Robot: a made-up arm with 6 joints.
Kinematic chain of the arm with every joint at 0, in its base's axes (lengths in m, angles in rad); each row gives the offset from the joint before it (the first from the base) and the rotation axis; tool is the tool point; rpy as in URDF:
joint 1: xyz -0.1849 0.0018 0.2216 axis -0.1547 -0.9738 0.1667
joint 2: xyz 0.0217 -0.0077 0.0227 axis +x
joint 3: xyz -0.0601 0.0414 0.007 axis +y
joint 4: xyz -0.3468 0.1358 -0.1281 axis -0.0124 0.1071 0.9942
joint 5: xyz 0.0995 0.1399 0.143 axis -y
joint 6: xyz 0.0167 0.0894 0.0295 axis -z
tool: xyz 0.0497 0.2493 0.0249 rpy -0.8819 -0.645 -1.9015
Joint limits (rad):
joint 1: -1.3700..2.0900
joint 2: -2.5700..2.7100
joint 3: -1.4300..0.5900
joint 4: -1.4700..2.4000
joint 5: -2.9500..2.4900
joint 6: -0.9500..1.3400
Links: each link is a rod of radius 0.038 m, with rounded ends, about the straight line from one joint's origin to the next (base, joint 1, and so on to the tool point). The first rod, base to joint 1, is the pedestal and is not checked.
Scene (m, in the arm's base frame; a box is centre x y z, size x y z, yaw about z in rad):
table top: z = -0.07
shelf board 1: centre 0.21 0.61 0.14 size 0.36 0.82 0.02 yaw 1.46
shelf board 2: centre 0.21 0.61 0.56 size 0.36 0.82 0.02 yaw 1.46
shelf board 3: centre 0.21 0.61 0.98 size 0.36 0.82 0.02 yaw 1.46
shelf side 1: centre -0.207 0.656 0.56 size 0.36 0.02 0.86 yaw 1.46
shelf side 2: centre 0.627 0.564 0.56 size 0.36 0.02 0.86 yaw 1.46
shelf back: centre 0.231 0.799 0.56 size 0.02 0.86 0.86 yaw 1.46
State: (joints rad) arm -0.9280 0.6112 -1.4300 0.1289 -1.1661 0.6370
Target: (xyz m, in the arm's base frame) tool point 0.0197 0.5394 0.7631
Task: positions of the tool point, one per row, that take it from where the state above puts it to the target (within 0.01 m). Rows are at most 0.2 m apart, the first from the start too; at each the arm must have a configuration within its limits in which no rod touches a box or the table.
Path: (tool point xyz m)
1: 0.1532 0.4240 0.3225
2: 0.1295 0.3127 0.3176
3: 0.1402 0.3454 0.4493
4: 0.1004 0.3567 0.6050
5: -0.0030 0.3351 0.7631
6: 0.0143 0.4388 0.7733
7: 0.0197 0.5394 0.7631

